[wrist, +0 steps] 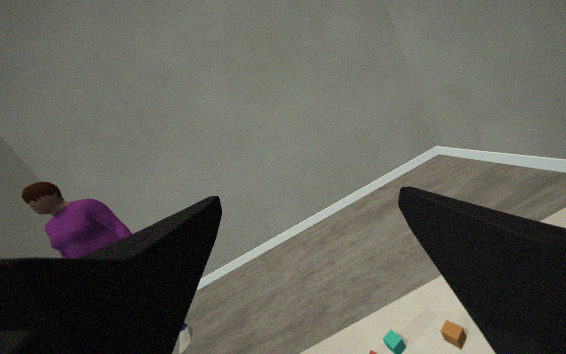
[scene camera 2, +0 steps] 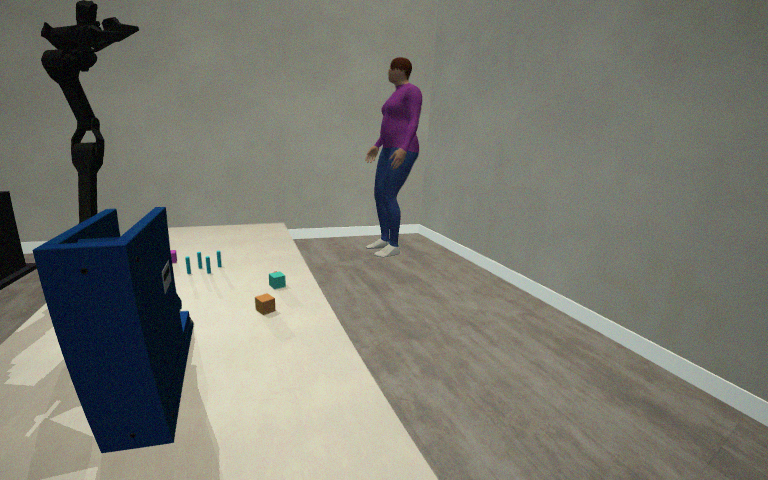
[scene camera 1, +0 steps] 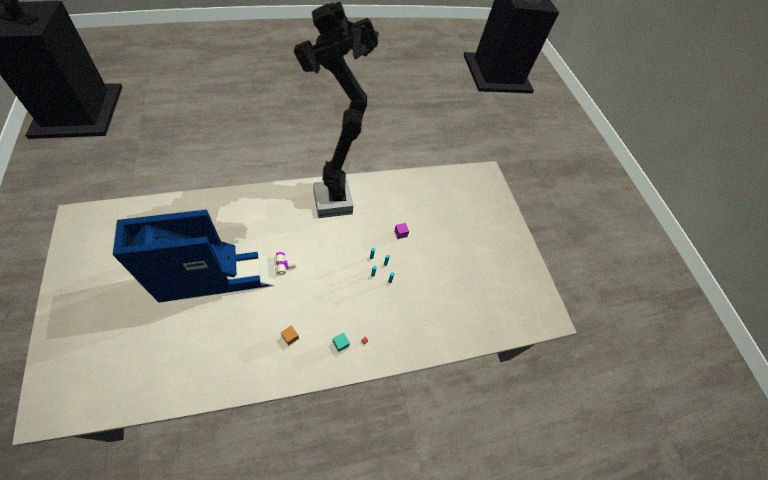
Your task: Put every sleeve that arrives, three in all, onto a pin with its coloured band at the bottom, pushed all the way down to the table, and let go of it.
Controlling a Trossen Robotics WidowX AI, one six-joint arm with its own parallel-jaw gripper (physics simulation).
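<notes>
White sleeves with magenta bands, seemingly three, lie close together on their sides just past the blue dispenser's outlet in scene camera 1: one sleeve [scene camera 1: 280, 258], another sleeve [scene camera 1: 281, 270] in line with it, and a third sleeve [scene camera 1: 291, 266] pointing right. Their exact ends are small and hard to tell. Several thin teal pins stand upright right of them, among them a rear pin [scene camera 1: 372, 253] and a front right pin [scene camera 1: 391, 277]; all the pins are bare. My gripper [scene camera 1: 335, 47] [wrist: 308, 200] is open and empty, raised high behind the table, far from sleeves and pins.
The tall blue dispenser [scene camera 1: 181, 277] [scene camera 2: 107, 339] stands left. A magenta cube [scene camera 1: 402, 230] [scene camera 2: 173, 256] lies behind the pins; an orange cube [scene camera 1: 289, 334] [scene camera 2: 265, 303] [wrist: 453, 334], a teal cube [scene camera 1: 340, 341] [scene camera 2: 276, 280] [wrist: 394, 341] and a small red cube [scene camera 1: 364, 340] lie in front. A person [scene camera 2: 400, 113] [wrist: 85, 227] stands beyond the table.
</notes>
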